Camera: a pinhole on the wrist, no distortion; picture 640 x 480 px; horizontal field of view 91.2 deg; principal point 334.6 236.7 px. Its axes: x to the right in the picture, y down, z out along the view. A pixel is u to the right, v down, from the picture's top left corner.
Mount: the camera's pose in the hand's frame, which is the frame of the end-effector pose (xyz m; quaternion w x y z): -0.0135 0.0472 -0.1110 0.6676 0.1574 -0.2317 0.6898
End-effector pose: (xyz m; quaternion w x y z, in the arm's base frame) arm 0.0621 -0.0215 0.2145 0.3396 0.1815 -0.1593 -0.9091
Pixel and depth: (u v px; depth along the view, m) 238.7 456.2 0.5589
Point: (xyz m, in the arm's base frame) 0.0542 0.5996 0.3509
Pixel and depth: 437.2 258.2 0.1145
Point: 0.0944 -0.0109 0.2335
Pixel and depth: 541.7 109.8 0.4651
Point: -0.1858 -0.0648 0.6245
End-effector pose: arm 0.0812 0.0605 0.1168 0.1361 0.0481 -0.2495 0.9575
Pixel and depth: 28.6 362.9 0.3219
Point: 0.3389 0.3607 0.2567
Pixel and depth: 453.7 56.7 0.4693
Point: -0.0870 -0.0506 0.5275
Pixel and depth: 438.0 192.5 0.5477
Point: 0.1157 -0.0869 0.5545
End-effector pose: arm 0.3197 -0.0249 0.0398 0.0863 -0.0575 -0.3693 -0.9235
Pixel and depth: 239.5 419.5 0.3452
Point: 0.5128 0.2344 -0.0779
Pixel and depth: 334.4 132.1 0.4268
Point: 0.2079 0.2751 0.1250
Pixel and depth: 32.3 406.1 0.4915
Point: 0.4850 0.4652 -0.4064
